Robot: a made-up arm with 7 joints.
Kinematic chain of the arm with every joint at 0, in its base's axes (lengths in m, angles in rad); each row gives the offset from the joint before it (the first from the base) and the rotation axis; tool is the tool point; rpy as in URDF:
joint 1: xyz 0 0 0.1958 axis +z
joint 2: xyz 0 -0.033 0.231 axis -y
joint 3: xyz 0 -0.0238 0.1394 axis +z
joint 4: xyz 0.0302 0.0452 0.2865 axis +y
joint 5: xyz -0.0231 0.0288 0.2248 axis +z
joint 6: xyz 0 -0.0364 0.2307 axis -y
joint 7: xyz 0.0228 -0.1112 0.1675 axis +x
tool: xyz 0 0 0 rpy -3.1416 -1.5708 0
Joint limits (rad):
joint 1: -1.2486..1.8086
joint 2: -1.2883..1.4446
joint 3: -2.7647..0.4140
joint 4: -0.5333..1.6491
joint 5: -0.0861..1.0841
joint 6: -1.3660..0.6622
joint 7: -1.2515..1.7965
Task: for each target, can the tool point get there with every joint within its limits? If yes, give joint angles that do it. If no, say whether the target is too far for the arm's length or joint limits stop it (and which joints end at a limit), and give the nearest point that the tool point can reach.
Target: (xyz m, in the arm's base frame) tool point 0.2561 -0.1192 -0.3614
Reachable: no: joint limits stop it (at a limit: joint 2, joint 4, joint 5) | nearest point 0.3679 -0.1712 -0.1115 | short by 0.279 m
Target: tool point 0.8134 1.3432 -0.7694
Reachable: no: too far | nearest point 0.4374 0.7223 0.0434 | short by 1.090 m
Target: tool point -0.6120 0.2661 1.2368
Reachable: yes | joints -0.6224 0.5840 0.0982 -0.1909 0.1075 0.1960 1.3891
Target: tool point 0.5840 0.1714 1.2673
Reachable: yes | joints 0.5103 -0.5774 -0.4190 -0.0941 0.1622 -0.4535 0.8730
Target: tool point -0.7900 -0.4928 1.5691
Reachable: no: too far | nearest point -0.5732 -0.3575 1.2556 | short by 0.404 m
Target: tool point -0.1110 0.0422 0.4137
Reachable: no: joint limits stop it (at a limit: joint 1, joint 3, joint 4, joint 6) | nearest point -0.3216 0.3700 0.3419 | short by 0.396 m
